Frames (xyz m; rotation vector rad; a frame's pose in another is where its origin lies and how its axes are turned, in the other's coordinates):
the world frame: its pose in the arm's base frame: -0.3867 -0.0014 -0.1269 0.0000 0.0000 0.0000
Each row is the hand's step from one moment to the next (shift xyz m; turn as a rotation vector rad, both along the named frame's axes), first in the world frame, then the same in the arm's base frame.
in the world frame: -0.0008 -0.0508 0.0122 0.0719 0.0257 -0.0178
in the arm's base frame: -0.0008 -0.0508 0.0122 0.0719 0.0257 -0.0178
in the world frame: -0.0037 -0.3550 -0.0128 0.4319 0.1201 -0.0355
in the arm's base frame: -0.0037 -0.3550 -0.0128 0.4319 0.1201 -0.0355
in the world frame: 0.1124 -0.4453 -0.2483 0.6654 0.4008 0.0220
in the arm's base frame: 0.1124 -0.4453 -0.2483 0.6654 0.4008 0.0220
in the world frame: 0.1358 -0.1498 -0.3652 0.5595 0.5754 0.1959
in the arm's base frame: 0.1358 -0.1498 -0.3652 0.5595 0.5754 0.1959
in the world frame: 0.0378 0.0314 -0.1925 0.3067 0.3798 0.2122
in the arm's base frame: 0.0378 0.0314 -0.1925 0.3067 0.3798 0.2122
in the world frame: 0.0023 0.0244 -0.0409 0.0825 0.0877 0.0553
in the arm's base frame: 0.0023 0.0244 -0.0409 0.0825 0.0877 0.0553
